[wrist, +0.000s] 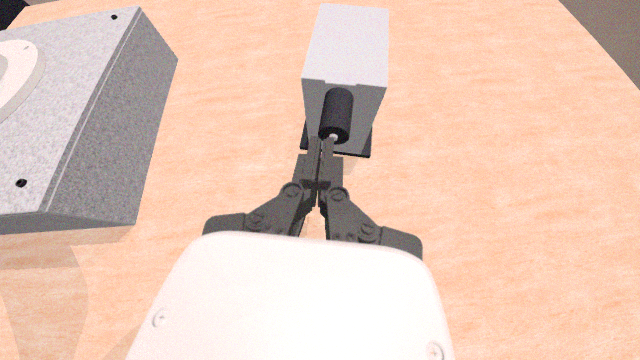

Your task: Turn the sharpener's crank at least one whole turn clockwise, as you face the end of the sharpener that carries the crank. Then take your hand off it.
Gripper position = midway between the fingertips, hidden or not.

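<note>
I can see a black cylindrical crank knob (336,115), and along with the knob I see my own gripper (322,152).
</note>
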